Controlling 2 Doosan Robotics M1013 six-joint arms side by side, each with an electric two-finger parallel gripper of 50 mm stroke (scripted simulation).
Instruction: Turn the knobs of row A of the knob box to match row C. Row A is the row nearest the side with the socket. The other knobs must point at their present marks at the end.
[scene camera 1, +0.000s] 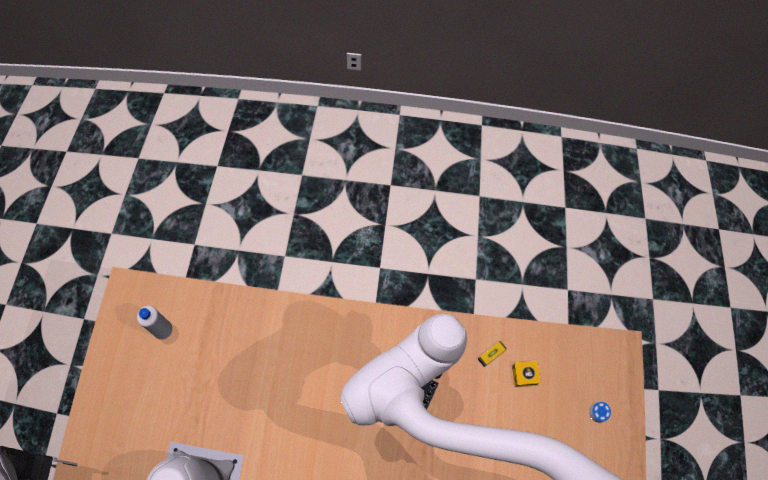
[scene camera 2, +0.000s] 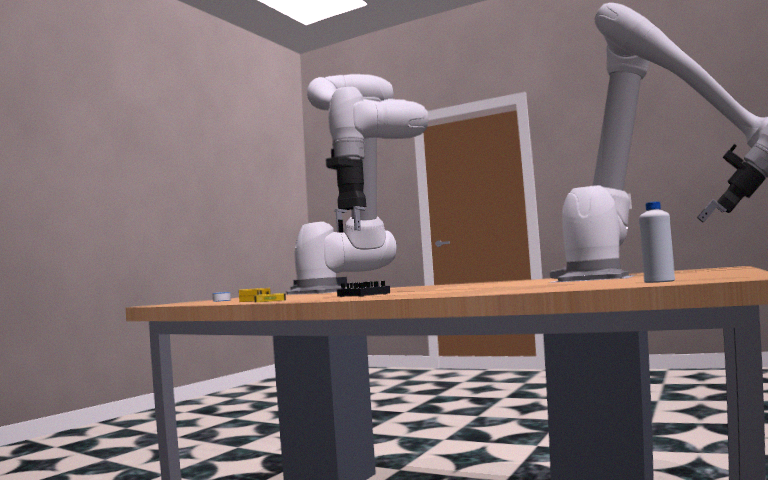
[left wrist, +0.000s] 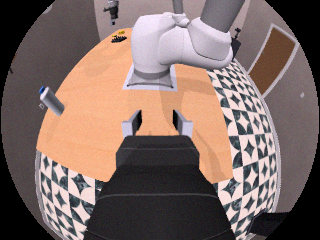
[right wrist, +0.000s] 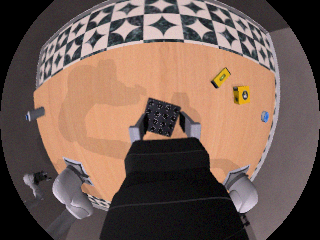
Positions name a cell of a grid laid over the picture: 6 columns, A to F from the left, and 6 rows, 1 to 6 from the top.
In view: the left gripper (scene camera 2: F3), the right gripper (scene camera 2: C3) and a white bottle (scene camera 2: F4).
The left gripper shows as well in the left wrist view (left wrist: C3). The right gripper is seen too in the right wrist view (right wrist: D3).
